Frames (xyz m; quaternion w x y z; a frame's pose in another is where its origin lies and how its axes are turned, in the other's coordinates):
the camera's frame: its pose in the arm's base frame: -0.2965 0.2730 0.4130 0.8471 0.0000 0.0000 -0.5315
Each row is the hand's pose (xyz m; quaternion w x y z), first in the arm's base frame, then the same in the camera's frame.
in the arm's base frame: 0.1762 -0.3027 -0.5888 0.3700 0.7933 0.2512 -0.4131
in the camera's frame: 0.7240 0.1752 -1.0018 0.5330 0.5385 0.6344 -0.1533
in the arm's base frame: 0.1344 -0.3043 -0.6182 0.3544 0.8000 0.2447 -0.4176
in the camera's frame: 0.7073 0.1368 -1.0312 0.5222 0.5476 0.6325 -0.1654
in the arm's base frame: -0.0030 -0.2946 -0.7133 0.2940 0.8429 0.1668 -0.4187
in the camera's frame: 0.6388 0.0173 -1.1263 0.4716 0.6253 0.5893 -0.1984
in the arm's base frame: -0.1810 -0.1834 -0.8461 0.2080 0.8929 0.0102 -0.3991
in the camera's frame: 0.4612 -0.0946 -1.2591 0.3883 0.7510 0.4832 -0.2275
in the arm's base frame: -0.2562 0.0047 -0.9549 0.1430 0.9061 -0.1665 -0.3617
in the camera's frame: 0.2591 -0.0804 -1.3679 0.3134 0.8560 0.3405 -0.2304
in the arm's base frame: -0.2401 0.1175 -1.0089 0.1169 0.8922 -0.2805 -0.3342
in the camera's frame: 0.1645 -0.0169 -1.4219 0.2766 0.9048 0.2366 -0.2210
